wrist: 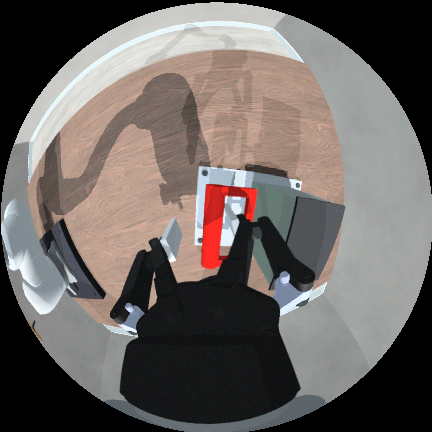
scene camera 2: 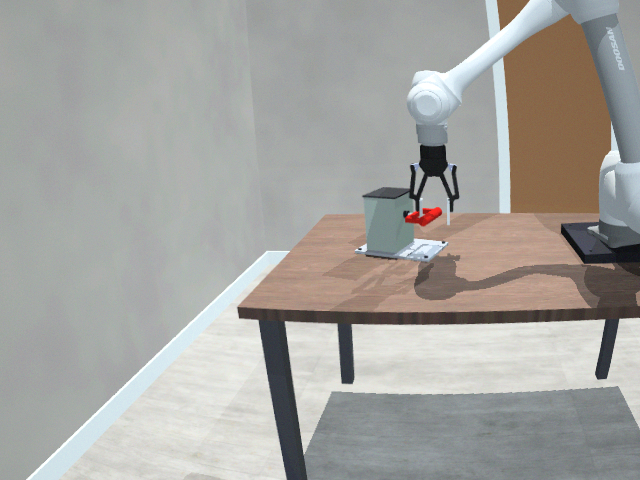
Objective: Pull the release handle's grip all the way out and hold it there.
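Note:
The release handle [scene camera 2: 433,215] [wrist: 212,225] is a red frame with a thick round grip bar. It sticks out from the side of a grey-green box [scene camera 2: 385,224] [wrist: 275,210] with a dark lid. My gripper [scene camera 2: 434,210] [wrist: 201,219] points down over the handle, partly open and holding nothing. One pale finger pad is on the box side of the grip bar, at the frame's opening. The other pad is on the outer side, apart from the bar. The lower end of the box-side pad is partly hidden in the scene view.
The box stands on a pale metal baseplate [scene camera 2: 436,248] [wrist: 220,175] with dark bolts, on a brown wooden table [scene camera 2: 330,294] [wrist: 125,165]. The arm's black mounting base [scene camera 2: 576,242] [wrist: 75,260] is on the table, on the side away from the box. Walls stand beyond the table.

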